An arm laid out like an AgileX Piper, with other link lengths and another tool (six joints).
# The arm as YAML. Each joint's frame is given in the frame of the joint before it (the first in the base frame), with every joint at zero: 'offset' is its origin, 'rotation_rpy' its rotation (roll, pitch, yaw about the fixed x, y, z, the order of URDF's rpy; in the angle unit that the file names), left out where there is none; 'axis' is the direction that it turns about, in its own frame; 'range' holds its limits. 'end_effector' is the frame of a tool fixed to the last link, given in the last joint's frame.
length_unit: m
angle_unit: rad
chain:
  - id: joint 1
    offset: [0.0, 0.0, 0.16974]
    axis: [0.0, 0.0, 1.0]
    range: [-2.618, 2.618]
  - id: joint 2
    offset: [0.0, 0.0, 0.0]
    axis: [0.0, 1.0, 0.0]
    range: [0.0, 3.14]
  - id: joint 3
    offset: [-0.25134, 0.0, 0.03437]
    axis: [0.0, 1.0, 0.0]
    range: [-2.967, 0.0]
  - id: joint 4
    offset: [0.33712, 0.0, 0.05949]
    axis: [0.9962, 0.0, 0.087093]
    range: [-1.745, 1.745]
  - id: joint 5
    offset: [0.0, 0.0, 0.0]
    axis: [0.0, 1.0, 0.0]
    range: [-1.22, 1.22]
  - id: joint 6
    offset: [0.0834, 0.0, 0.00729]
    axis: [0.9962, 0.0, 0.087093]
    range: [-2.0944, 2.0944]
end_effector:
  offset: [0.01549, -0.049, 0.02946]
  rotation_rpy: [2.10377, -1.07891, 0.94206]
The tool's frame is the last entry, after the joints.
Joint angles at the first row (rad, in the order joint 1, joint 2, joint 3, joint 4, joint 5, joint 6):
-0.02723 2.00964 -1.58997 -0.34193 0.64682 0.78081
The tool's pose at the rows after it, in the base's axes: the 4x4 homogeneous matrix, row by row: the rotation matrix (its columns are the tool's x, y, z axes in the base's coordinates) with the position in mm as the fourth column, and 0 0 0 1 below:
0.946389 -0.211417 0.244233 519.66; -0.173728 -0.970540 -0.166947 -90.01; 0.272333 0.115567 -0.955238 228.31; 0 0 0 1
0.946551 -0.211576 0.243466 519.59; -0.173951 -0.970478 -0.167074 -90.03; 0.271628 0.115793 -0.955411 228.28; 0 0 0 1
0.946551 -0.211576 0.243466 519.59; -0.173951 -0.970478 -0.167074 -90.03; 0.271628 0.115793 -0.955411 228.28; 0 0 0 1
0.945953 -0.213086 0.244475 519.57; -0.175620 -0.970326 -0.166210 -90.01; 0.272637 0.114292 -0.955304 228.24; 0 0 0 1
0.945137 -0.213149 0.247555 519.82; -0.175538 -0.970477 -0.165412 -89.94; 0.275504 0.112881 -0.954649 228.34; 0 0 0 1
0.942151 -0.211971 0.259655 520.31; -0.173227 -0.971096 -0.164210 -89.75; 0.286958 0.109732 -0.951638 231.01; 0 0 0 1
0.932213 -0.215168 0.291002 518.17; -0.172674 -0.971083 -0.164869 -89.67; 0.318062 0.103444 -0.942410 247.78; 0 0 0 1
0.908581 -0.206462 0.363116 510.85; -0.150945 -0.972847 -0.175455 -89.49; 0.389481 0.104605 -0.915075 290.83; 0 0 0 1
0.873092 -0.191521 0.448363 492.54; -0.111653 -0.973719 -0.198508 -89.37; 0.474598 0.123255 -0.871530 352.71; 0 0 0 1
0.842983 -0.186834 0.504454 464.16; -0.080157 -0.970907 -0.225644 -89.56; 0.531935 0.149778 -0.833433 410.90; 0 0 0 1
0.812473 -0.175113 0.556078 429.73; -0.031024 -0.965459 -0.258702 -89.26; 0.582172 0.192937 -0.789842 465.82; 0 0 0 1
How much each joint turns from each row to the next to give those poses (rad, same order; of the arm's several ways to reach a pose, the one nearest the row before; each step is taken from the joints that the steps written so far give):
0.00000 -0.00001 0.00000 0.00000 0.00037 0.00000
-0.00001 0.00001 -0.00002 0.00001 0.00081 -0.00001
0.00000 0.00000 0.00000 0.00000 0.00000 0.00000
0.00000 -0.00001 0.00003 -0.00001 -0.00091 0.00212
0.00001 0.00000 0.00000 0.00000 -0.00316 0.00088
0.00000 -0.00445 -0.00001 0.00000 -0.00823 -0.00001
-0.00001 -0.03207 0.00000 0.00001 -0.00105 -0.00001
0.00001 -0.08180 0.00000 -0.00001 0.00226 -0.02371
0.00000 -0.12132 0.00000 -0.00001 0.02185 -0.04840
-0.00001 -0.12390 0.00000 0.00100 0.05281 -0.05046
0.00000 -0.12385 -0.00004 0.00075 0.05265 -0.07040

